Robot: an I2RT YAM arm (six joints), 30 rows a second.
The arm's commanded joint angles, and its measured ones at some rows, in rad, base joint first. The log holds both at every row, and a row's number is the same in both.
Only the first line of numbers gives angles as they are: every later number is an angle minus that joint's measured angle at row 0.
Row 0, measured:
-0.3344 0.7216 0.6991 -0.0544 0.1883 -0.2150
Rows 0 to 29, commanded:
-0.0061 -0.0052 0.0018 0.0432 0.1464 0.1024
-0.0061 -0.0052 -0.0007 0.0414 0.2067 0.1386
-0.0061 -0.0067 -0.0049 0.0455 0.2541 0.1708
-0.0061 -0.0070 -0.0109 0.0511 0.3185 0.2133
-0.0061 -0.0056 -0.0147 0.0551 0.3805 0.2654
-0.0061 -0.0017 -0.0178 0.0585 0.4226 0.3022
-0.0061 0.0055 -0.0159 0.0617 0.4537 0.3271
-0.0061 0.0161 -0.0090 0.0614 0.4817 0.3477
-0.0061 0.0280 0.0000 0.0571 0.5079 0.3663
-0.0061 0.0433 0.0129 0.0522 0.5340 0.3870
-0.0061 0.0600 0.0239 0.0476 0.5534 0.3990
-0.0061 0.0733 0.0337 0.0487 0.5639 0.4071
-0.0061 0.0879 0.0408 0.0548 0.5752 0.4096
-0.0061 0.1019 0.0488 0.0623 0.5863 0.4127
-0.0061 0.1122 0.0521 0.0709 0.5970 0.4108
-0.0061 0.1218 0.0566 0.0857 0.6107 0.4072
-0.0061 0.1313 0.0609 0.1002 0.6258 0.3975
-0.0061 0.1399 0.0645 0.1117 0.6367 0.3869
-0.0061 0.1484 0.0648 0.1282 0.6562 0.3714
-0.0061 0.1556 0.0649 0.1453 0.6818 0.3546
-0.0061 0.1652 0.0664 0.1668 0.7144 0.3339
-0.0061 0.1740 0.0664 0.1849 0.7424 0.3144
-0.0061 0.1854 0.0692 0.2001 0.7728 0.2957
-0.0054 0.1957 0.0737 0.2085 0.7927 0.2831
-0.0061 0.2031 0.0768 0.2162 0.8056 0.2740
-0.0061 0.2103 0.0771 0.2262 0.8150 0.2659
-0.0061 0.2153 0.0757 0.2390 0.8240 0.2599
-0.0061 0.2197 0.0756 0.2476 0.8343 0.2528
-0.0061 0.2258 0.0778 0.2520 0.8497 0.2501
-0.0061 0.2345 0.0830 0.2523 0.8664 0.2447
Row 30, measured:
-0.0003 0.2258 0.0385 0.1774 0.7789 0.2778
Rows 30 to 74, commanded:
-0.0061 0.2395 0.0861 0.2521 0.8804 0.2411
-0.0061 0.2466 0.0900 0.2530 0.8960 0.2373
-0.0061 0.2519 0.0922 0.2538 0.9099 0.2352
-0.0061 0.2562 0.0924 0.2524 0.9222 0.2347
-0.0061 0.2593 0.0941 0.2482 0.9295 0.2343
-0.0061 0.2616 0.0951 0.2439 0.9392 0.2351
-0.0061 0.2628 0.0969 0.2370 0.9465 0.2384
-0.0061 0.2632 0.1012 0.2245 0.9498 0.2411
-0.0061 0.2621 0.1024 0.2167 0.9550 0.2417
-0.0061 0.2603 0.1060 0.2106 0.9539 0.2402
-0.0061 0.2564 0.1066 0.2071 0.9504 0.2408
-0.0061 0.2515 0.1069 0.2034 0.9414 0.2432
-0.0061 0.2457 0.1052 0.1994 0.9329 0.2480
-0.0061 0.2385 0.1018 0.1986 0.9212 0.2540
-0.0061 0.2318 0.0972 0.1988 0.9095 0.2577
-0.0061 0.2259 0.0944 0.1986 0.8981 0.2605
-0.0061 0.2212 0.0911 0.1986 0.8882 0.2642
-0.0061 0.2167 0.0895 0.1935 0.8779 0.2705
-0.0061 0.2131 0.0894 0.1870 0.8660 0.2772
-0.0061 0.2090 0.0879 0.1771 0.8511 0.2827
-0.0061 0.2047 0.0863 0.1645 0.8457 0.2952
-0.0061 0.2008 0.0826 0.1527 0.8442 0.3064
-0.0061 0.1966 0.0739 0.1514 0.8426 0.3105
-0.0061 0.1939 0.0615 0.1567 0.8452 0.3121
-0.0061 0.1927 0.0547 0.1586 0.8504 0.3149
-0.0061 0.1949 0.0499 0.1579 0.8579 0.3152
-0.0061 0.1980 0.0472 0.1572 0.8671 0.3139
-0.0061 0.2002 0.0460 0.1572 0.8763 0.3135
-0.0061 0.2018 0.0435 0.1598 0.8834 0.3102
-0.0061 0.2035 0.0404 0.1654 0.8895 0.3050
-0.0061 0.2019 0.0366 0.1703 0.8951 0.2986
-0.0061 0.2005 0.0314 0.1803 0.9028 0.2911
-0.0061 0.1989 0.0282 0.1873 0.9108 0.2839
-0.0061 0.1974 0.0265 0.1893 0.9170 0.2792
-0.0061 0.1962 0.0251 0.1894 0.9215 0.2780
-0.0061 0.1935 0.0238 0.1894 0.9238 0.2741
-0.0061 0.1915 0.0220 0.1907 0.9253 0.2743
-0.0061 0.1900 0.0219 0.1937 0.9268 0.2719
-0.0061 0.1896 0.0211 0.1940 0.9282 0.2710
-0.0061 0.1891 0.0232 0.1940 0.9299 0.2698
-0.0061 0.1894 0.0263 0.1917 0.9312 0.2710
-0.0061 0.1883 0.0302 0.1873 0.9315 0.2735
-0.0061 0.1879 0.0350 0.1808 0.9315 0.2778
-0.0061 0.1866 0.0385 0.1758 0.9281 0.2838
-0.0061 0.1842 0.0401 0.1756 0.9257 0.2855
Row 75, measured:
-0.0003 0.2067 0.0247 0.1538 0.9083 0.2728
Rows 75 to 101, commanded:
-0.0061 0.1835 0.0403 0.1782 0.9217 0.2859
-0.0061 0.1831 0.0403 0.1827 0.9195 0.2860
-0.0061 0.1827 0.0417 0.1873 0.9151 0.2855
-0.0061 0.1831 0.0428 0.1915 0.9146 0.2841
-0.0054 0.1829 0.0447 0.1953 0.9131 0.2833
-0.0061 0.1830 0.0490 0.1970 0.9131 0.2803
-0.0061 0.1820 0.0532 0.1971 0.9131 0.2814
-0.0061 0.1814 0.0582 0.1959 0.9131 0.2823
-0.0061 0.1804 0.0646 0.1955 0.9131 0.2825
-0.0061 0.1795 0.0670 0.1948 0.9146 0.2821
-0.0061 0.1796 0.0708 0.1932 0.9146 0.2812
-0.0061 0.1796 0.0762 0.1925 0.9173 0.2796
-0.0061 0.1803 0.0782 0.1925 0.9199 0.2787
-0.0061 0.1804 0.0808 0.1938 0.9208 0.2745
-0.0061 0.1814 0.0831 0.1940 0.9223 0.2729
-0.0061 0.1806 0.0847 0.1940 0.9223 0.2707
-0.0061 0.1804 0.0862 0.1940 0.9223 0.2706
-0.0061 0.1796 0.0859 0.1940 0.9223 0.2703
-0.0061 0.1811 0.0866 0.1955 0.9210 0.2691
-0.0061 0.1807 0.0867 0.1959 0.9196 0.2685
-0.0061 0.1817 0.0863 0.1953 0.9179 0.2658
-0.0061 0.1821 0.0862 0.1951 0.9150 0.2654
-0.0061 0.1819 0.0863 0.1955 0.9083 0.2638
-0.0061 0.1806 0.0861 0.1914 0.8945 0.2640
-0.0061 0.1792 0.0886 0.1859 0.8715 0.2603
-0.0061 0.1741 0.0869 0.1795 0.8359 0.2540
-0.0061 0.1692 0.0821 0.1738 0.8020 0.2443
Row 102, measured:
-0.0007 0.1949 0.0431 0.1553 0.8819 0.2633
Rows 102 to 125, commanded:
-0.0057 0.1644 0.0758 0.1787 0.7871 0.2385
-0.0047 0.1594 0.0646 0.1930 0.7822 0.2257
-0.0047 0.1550 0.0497 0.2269 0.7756 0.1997
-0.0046 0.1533 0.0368 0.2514 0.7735 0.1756
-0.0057 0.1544 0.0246 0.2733 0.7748 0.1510
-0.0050 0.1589 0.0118 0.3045 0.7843 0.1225
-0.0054 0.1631 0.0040 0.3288 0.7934 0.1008
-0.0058 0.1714 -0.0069 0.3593 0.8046 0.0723
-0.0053 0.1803 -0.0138 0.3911 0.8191 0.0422
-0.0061 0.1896 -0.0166 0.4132 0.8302 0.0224
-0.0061 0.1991 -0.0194 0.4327 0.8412 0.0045
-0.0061 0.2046 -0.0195 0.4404 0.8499 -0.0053
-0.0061 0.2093 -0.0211 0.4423 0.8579 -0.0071
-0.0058 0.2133 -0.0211 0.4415 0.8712 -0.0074
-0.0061 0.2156 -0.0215 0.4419 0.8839 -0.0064
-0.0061 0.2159 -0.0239 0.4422 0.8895 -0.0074
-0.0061 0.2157 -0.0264 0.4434 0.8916 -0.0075
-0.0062 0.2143 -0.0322 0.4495 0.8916 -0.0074
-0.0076 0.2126 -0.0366 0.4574 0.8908 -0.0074
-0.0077 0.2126 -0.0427 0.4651 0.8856 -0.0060
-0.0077 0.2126 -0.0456 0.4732 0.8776 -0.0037
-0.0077 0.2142 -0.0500 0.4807 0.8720 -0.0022
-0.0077 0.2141 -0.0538 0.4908 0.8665 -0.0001
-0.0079 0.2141 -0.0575 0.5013 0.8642 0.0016
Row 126, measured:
-0.0007 0.2220 -0.0489 0.4246 0.8552 0.0084
